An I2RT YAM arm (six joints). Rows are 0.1 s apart.
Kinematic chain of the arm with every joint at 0, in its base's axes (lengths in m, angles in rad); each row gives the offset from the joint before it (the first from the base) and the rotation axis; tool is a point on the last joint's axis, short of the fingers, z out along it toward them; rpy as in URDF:
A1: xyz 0 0 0.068 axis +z
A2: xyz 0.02 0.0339 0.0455 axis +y
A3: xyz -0.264 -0.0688 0 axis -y
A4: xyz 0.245 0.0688 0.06 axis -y
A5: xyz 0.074 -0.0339 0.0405 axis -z
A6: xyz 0.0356 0 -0.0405 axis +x
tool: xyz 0 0 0 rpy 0 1.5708 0
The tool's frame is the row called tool.
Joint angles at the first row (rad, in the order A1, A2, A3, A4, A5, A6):
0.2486, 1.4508, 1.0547, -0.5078, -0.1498, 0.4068
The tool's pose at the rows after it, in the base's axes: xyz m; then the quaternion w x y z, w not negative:
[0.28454 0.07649 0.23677 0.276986 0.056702 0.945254 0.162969]
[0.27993 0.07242 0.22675 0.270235 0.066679 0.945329 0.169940]
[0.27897 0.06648 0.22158 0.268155 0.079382 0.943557 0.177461]
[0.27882 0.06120 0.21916 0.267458 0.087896 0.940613 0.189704]
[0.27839 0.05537 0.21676 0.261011 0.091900 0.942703 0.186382]
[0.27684 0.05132 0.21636 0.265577 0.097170 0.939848 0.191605]
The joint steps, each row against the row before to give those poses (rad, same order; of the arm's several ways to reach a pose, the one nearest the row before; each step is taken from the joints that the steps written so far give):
-0.0025, -0.0243, -0.0698, 0.0206, 0.0131, 0.0047
-0.0119, -0.0103, -0.0476, 0.0291, -0.0175, 0.0143
-0.0217, -0.0041, -0.0250, 0.0217, -0.0198, 0.0118
-0.0217, -0.0039, -0.0156, 0.0180, -0.0299, 0.0074
-0.0208, 0.0015, -0.0039, -0.0129, -0.0077, -0.0123
-0.0148, -0.0117, -0.0147, 0.0145, -0.0122, 0.0023

